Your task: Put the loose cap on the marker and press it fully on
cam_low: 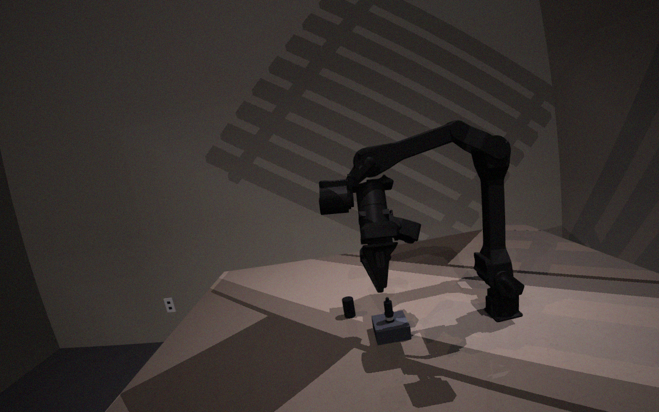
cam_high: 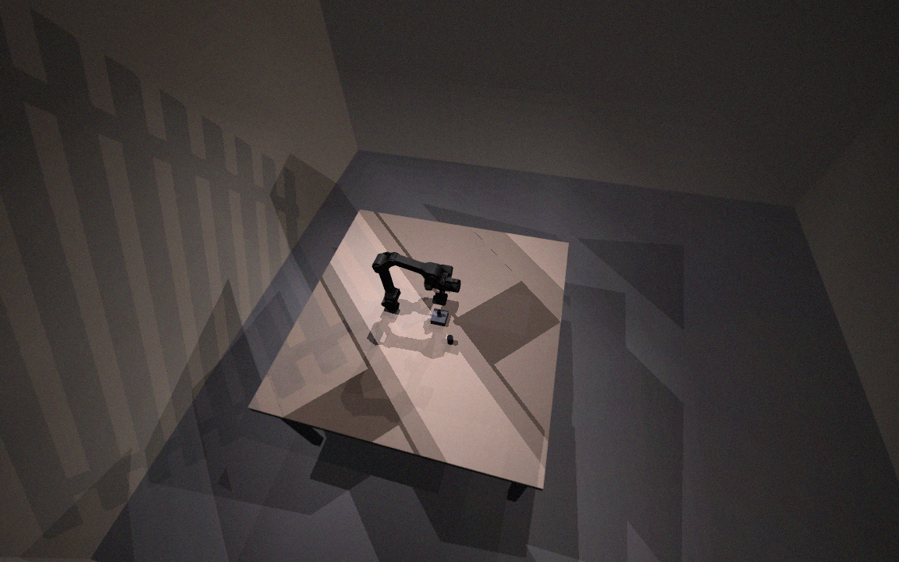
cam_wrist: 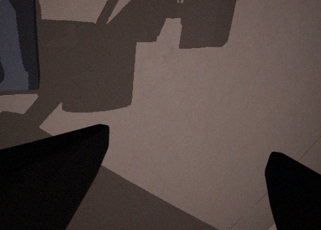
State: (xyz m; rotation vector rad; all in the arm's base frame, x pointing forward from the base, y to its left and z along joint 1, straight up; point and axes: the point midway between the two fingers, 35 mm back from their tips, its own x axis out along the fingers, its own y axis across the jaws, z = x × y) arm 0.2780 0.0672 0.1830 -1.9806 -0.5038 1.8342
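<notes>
Now: gripper tip 210 mm to the left of the dark cap, 130 mm above it and 70 mm short of it. From my gripper tip the other things lie so: grey holder block 140 mm below, 100 mm to the right, 20 mm behind.
</notes>
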